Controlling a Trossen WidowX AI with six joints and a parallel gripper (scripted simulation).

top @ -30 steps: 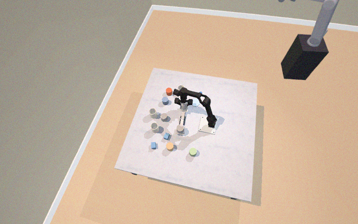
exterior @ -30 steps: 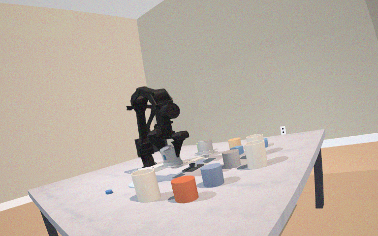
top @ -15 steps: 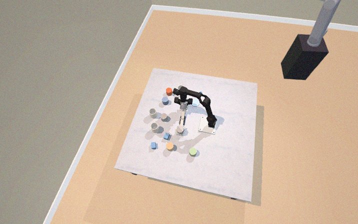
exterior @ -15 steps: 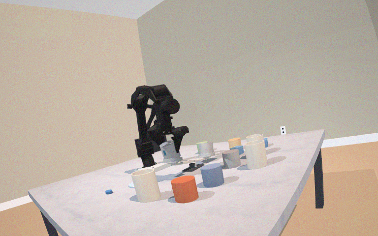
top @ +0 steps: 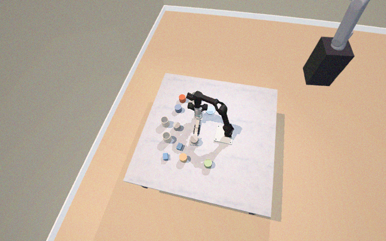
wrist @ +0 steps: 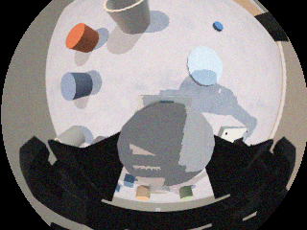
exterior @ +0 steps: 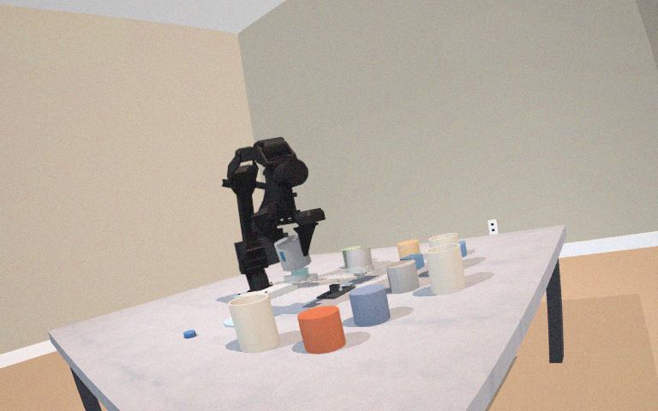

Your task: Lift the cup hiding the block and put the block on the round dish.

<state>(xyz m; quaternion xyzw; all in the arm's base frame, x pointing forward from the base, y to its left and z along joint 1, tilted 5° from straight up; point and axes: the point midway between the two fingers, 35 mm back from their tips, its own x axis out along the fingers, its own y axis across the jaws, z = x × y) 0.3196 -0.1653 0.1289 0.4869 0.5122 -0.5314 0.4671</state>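
Now: gripper tip 4 cm above the teal block and 1 cm to the right of it. Also, from my gripper tip: small balance (14 cm to the left, 9 cm below); then pale blue round dish (13 cm below, 12 cm behind, 10 cm to the right); then blue cylinder (23 cm ahead, 10 cm below, 6 cm to the right).
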